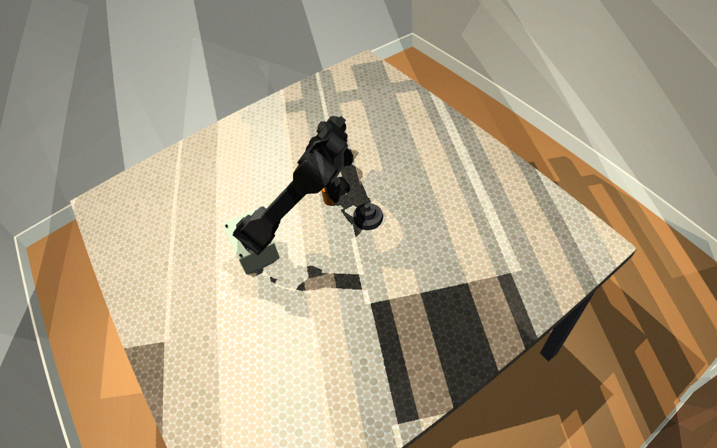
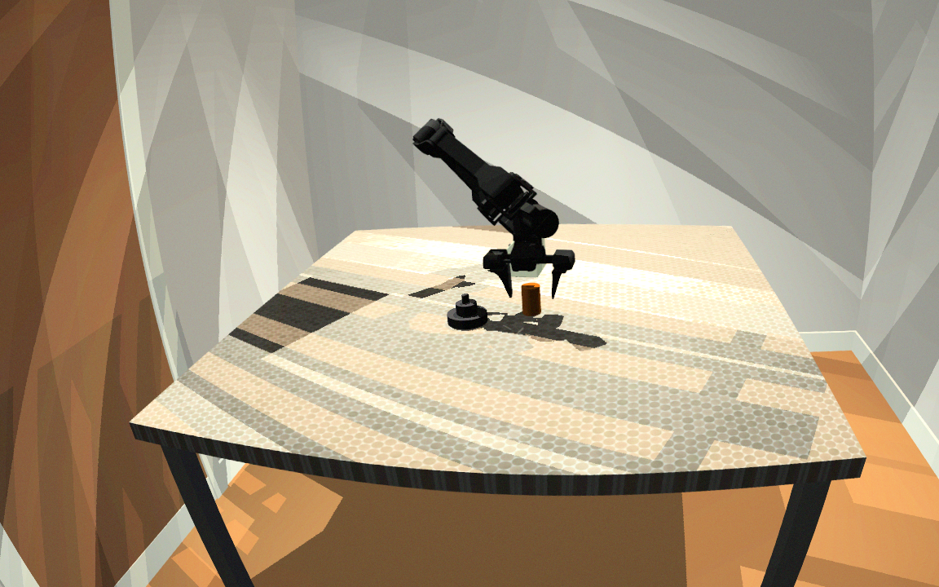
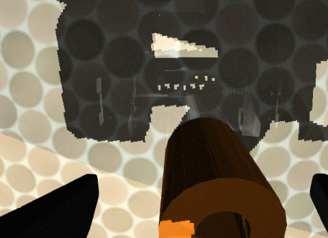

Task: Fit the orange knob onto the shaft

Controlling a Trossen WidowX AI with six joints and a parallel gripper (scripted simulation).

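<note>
Right now the orange knob is right at my gripper tip. Also, from my gripper tip: dark round pedestal 4 cm ahead, 13 cm to the right.
</note>
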